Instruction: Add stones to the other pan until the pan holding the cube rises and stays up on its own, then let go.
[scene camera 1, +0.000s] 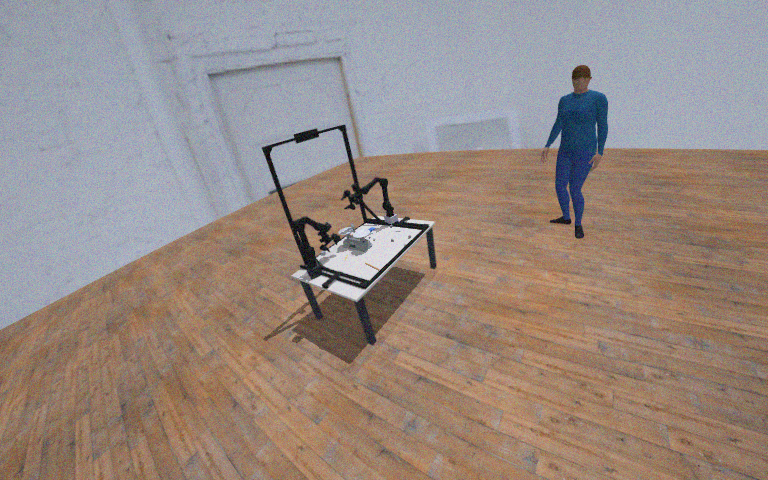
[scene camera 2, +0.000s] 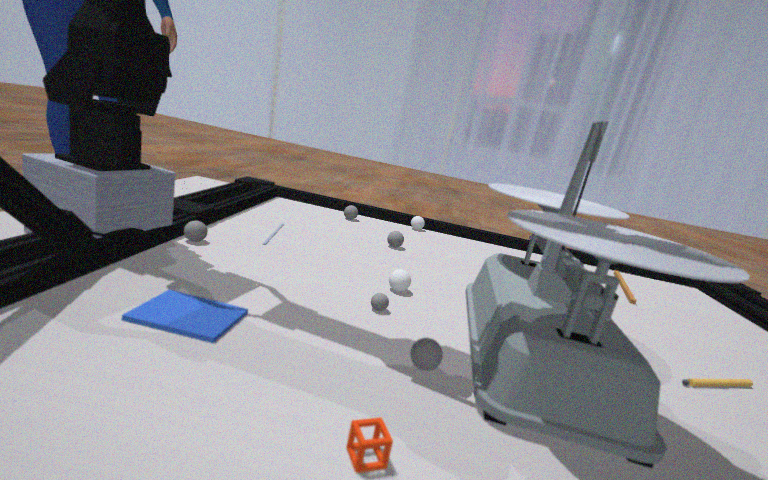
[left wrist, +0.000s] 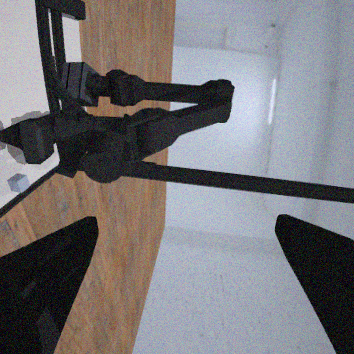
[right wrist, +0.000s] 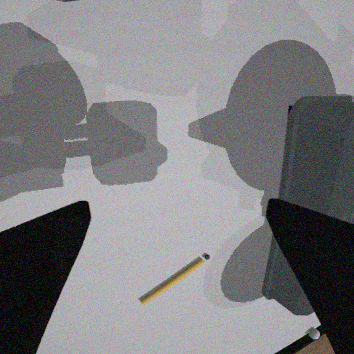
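Seen in the pictures: left gripper, fingertip midpoint: (scene camera 1: 342, 204) (left wrist: 188, 224); right gripper, fingertip midpoint: (scene camera 1: 333, 248) (left wrist: 10, 130) (right wrist: 179, 208); left arm's base, origin of the base link: (scene camera 1: 390, 215) (scene camera 2: 105, 163); right arm's base, origin of the base link: (scene camera 1: 312, 266) (left wrist: 91, 85).
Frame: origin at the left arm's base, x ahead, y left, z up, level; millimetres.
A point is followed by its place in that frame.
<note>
A grey-green balance (scene camera 2: 566, 373) {x 519, y -50, z -36 mm} (right wrist: 320, 150) {x 581, y -3, z -47 mm} stands on the table with a near pan (scene camera 2: 623, 243) {x 530, y -29, z 62 mm} and a far pan (scene camera 2: 555, 199) {x 484, y 165, z 62 mm}; no cube or stone is visible on either, and parts of their tops are hidden. Round stones lie on the table in scene camera 2, among them a dark grey one (scene camera 2: 426, 353) {x 417, y -38, z -67 mm}, a white one (scene camera 2: 399, 280) {x 339, y 112, z -69 mm} and a small grey one (scene camera 2: 379, 301) {x 341, y 45, z -74 mm}. An orange open-frame cube (scene camera 2: 368, 446) {x 416, y -161, z -70 mm} stands on the table. My left gripper (scene camera 1: 344, 201) {x 505, y 16, z 317 mm} (left wrist: 188, 224) {x 505, y 16, z 317 mm} is open, high over the table. My right gripper (scene camera 1: 331, 243) {x 717, y 29, z -15 mm} (right wrist: 179, 208) {x 717, y 29, z -15 mm} is open and empty beside the balance.
A blue pad (scene camera 2: 185, 315) {x 213, y -93, z -83 mm} lies left of the stones. A yellow stick (scene camera 2: 719, 383) {x 682, y 152, z -83 mm} (right wrist: 172, 281) {x 685, y 156, z -81 mm} and an orange stick (scene camera 2: 624, 286) {x 633, y 444, z -81 mm} lie near the balance. A blue-grey block (left wrist: 19, 182) {x 764, y -90, z -58 mm} shows in the left wrist view. A person (scene camera 1: 582, 124) stands away from the table.
</note>
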